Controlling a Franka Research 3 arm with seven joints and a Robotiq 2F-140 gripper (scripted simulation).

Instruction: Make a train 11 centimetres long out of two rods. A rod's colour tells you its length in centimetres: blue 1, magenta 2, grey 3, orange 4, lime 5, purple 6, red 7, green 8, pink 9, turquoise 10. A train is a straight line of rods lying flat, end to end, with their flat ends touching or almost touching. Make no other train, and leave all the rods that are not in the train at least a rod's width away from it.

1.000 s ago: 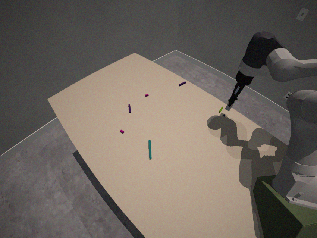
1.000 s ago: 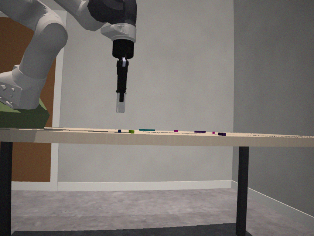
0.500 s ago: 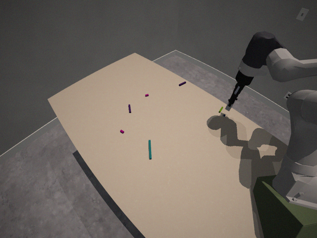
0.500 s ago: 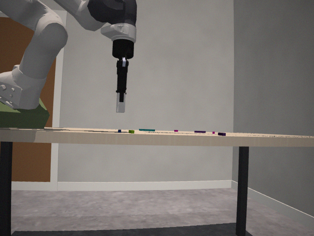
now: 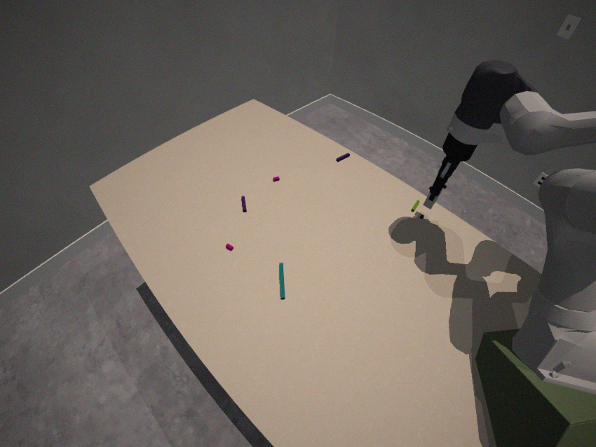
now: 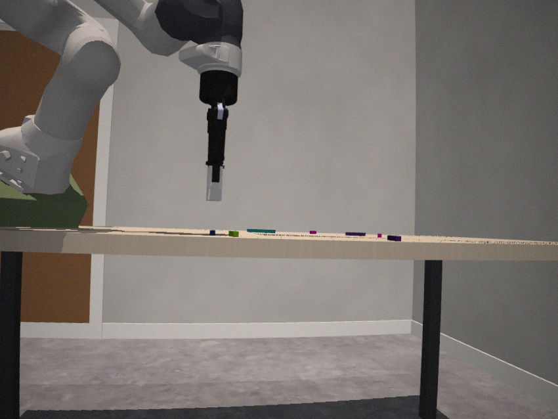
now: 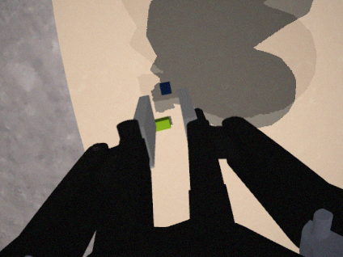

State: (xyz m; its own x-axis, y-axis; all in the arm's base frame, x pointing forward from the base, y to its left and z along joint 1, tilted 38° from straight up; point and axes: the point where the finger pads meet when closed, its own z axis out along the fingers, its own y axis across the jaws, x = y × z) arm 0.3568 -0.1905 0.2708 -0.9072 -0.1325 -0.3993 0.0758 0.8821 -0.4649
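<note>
Now: hand 10 cm above the blue rod. From my hand the other things lie so: lime rod: 10 cm below, 3 cm to the right, 3 cm ahead; then turquoise rod: 43 cm to the left, 23 cm ahead, 10 cm below.
</note>
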